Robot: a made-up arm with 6 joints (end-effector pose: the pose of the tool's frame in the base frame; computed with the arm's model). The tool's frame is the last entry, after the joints.
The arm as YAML. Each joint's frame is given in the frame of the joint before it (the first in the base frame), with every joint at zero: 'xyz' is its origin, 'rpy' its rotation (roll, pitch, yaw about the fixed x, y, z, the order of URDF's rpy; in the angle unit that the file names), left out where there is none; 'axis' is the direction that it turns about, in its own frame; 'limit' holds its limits. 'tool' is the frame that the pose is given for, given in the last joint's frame.
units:
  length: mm
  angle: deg
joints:
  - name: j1
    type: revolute
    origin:
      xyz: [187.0, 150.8, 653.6]
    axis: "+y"
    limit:
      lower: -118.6
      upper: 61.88
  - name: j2
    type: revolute
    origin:
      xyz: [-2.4, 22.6, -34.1]
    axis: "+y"
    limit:
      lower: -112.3
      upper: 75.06
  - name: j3
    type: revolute
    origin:
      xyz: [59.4, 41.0, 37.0]
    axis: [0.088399, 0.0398, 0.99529]
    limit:
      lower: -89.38
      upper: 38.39
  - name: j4
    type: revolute
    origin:
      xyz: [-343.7, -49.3, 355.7]
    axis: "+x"
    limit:
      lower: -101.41
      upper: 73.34
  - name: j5
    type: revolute
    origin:
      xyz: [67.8, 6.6, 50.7]
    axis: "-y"
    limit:
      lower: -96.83
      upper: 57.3
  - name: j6
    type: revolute
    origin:
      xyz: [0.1, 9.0, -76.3]
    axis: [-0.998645, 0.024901, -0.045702]
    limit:
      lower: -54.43
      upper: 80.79
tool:
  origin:
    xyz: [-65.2, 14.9, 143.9]
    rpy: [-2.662, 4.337, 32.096]
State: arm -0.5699 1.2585 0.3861 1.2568 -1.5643 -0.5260
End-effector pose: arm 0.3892 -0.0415 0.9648 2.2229 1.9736 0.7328
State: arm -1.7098 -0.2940 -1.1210 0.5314 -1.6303 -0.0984
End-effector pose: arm -0.1724 0.4035 0.3566 0.7847 -0.9181 1.1590
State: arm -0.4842 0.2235 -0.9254 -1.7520 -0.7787 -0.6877
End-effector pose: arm 0.0507 0.5345 1.0049 -0.4719 0.7475 -1.1608
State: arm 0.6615 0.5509 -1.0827 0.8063 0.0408 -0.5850
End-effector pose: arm 0.4571 0.4810 0.9912 0.4213 0.1501 -0.7035
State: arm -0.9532 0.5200 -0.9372 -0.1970 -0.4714 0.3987
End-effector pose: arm -0.0524 0.5374 1.0290 -0.1339 0.4044 -0.3785
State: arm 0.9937 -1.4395 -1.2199 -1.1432 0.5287 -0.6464
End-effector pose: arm -0.1007 0.5863 0.9972 -0.6479 -0.1669 -0.3632
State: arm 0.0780 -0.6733 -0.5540 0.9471 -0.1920 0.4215
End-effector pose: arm -0.3339 0.3376 0.9006 0.3750 -0.6506 0.2644
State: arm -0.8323 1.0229 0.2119 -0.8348 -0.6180 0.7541
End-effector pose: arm 0.0179 0.2513 1.0432 -1.4454 1.1677 0.6482
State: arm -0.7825 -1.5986 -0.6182 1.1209 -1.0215 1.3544
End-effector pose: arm 0.0131 0.4197 0.0477 -0.9755 -1.6853 0.2426
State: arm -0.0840 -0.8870 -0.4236 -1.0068 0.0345 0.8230
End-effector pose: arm -0.1850 0.4289 0.6077 -1.4485 0.1576 -0.7783
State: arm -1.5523 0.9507 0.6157 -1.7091 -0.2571 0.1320
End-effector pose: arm -0.1595 0.0755 0.7915 -1.9734 -0.1812 -0.0088
